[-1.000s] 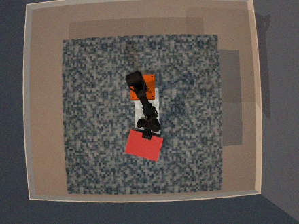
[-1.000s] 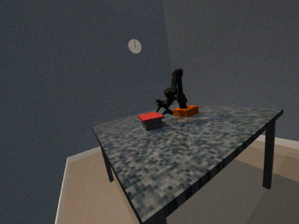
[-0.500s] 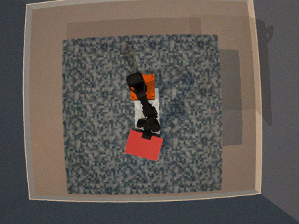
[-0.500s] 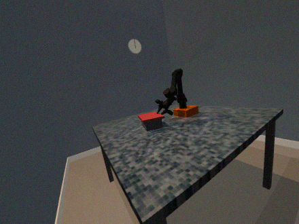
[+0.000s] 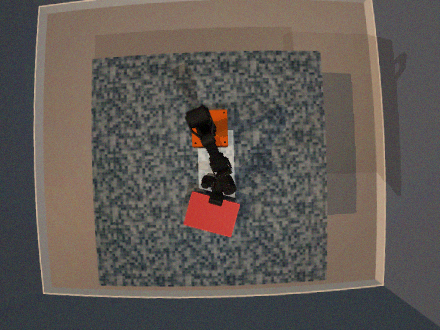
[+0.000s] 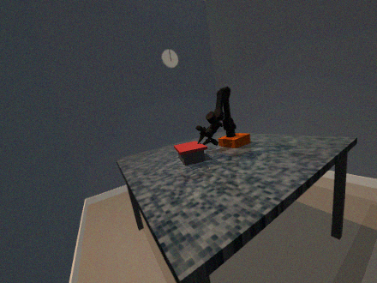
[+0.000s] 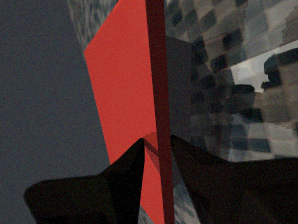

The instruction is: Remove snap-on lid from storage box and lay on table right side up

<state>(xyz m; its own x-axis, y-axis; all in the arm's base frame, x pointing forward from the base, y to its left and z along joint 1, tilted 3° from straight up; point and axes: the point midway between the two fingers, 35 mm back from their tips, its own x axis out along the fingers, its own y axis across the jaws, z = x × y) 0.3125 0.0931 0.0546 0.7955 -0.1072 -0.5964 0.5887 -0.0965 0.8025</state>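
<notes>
Right now my gripper tip is 7 cm short of the lid and 1 cm to the left of it. The rest, counted from my gripper tip: storage box: 7 cm ahead, 1 cm to the right, 4 cm below.
</notes>
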